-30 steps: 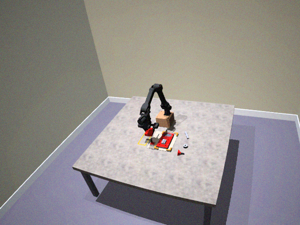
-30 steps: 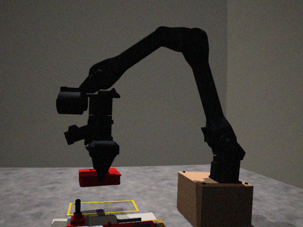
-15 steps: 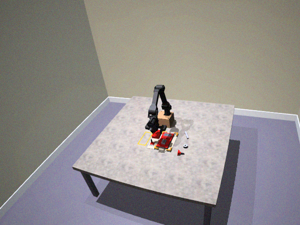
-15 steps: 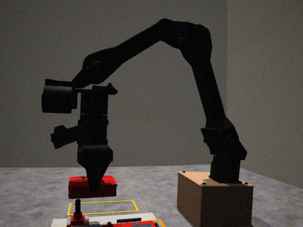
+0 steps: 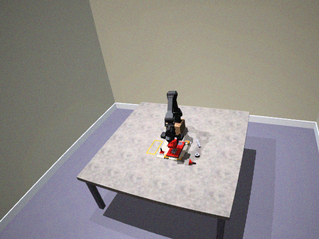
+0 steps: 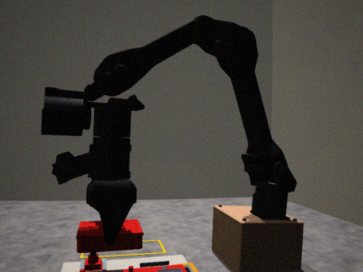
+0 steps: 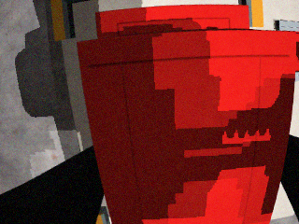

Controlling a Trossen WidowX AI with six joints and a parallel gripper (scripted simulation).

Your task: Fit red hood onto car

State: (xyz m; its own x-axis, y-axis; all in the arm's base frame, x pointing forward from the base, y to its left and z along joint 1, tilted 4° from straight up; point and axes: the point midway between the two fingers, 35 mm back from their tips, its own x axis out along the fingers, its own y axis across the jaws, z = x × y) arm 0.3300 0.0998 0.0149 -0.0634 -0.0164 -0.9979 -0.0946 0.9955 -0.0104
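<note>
Right now my gripper tip is 1 cm to the right of the grey engine block and 8 cm above it. Also, from my gripper tip: white jig 3 cm behind, 1 cm to the right, 9 cm below; wheel 3 cm behind, 20 cm to the left, 10 cm below; red hood 1 cm above.
</note>
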